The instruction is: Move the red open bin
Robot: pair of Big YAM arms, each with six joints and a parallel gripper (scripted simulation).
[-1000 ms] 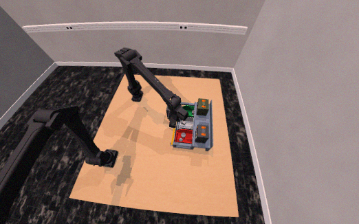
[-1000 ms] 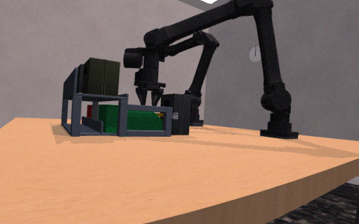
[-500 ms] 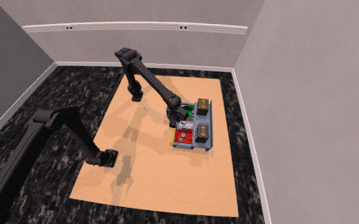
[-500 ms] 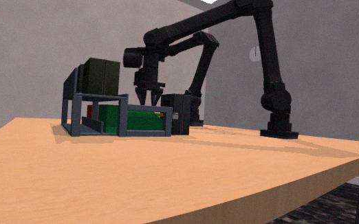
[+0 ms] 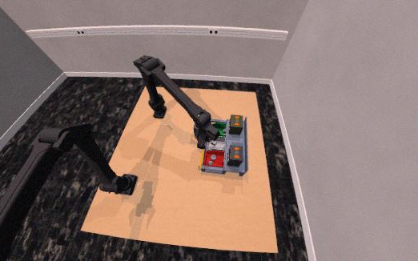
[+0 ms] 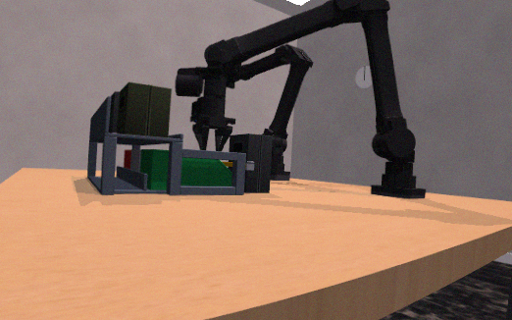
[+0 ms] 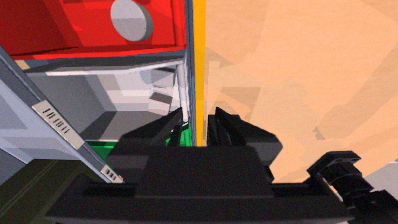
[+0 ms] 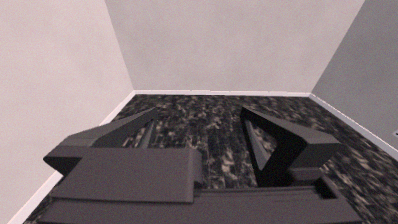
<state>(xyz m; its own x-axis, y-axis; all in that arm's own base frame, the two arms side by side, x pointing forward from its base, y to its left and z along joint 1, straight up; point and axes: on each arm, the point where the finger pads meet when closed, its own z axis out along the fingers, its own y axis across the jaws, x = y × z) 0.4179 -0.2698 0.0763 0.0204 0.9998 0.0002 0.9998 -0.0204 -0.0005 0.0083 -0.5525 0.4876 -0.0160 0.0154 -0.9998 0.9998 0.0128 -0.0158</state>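
The grey bin lies 10 cm ahead of my left hand and 4 cm below it. Round my left hand: black box 10 cm to the left, 6 cm behind, 2 cm below; then grey shelf 13 cm ahead, 2 cm below, 1 cm to the left; then green bin 12 cm to the left, 10 cm ahead, 4 cm below.
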